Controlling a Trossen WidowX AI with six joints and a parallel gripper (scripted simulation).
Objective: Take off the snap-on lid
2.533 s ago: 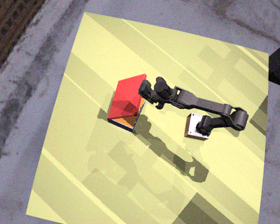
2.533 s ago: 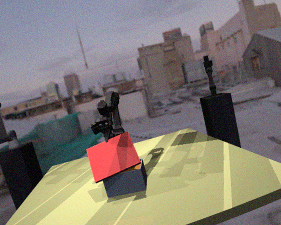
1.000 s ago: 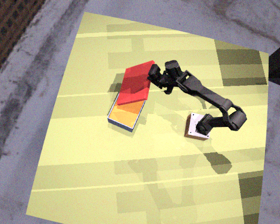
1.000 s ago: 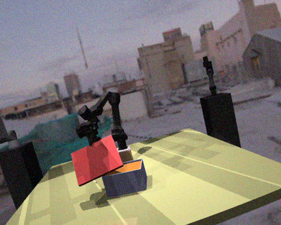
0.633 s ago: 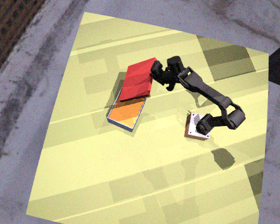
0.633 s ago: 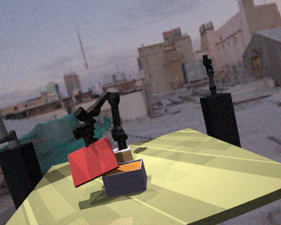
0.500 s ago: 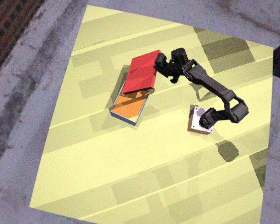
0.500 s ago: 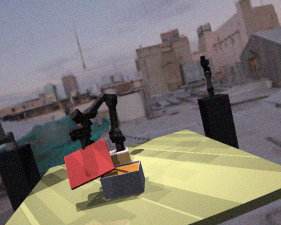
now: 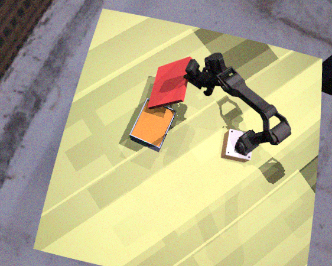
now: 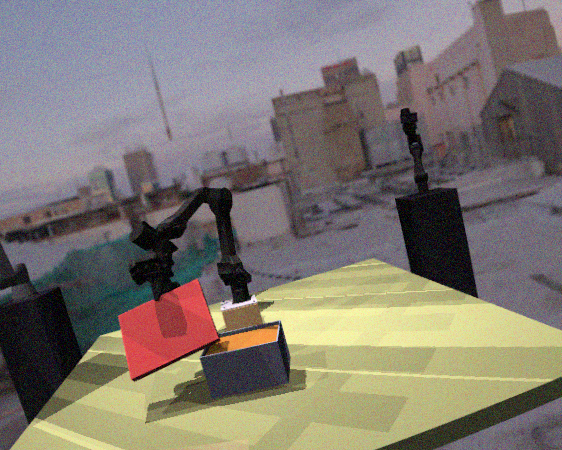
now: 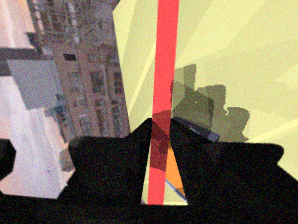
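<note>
The red lid is 6 cm ahead of my gripper tip, 2 cm to the left of it and 6 cm below it. Round my gripper tip: storage box 7 cm ahead, 20 cm to the left, 18 cm below.
</note>
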